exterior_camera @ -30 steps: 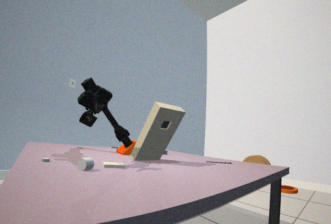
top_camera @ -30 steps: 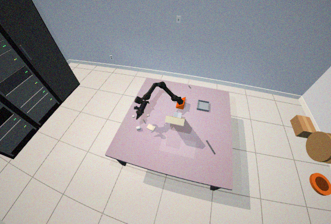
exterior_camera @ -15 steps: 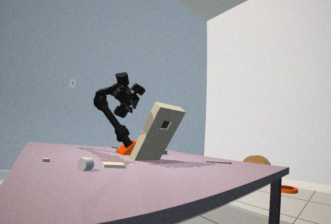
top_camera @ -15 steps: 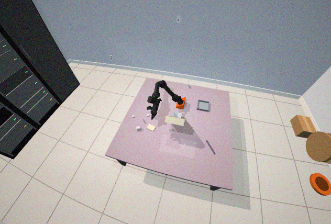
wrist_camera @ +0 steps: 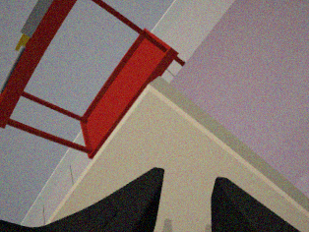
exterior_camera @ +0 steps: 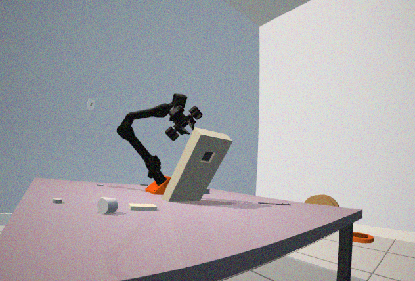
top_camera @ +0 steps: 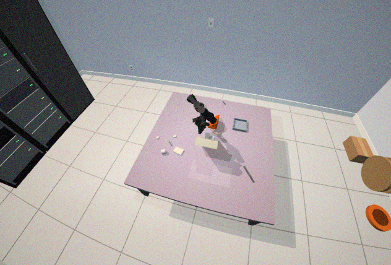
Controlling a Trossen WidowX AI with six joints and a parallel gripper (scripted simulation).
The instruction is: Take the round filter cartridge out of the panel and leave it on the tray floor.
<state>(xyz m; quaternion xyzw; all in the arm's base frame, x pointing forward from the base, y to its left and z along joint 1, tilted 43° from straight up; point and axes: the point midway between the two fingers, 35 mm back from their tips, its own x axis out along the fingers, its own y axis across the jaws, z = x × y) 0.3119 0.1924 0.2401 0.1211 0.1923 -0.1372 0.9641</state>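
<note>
Now: gripper tip 1 cm past the grey round filter cartridge, 7 cm to the right of it and 8 cm above it. From my gripper tip the other things lie so: grey tray 49 cm behind, 29 cm to the left, 30 cm below; flat beige block 7 cm ahead, 19 cm to the right, 31 cm below; beige service panel 6 cm behind, 7 cm to the left, 15 cm below.
</note>
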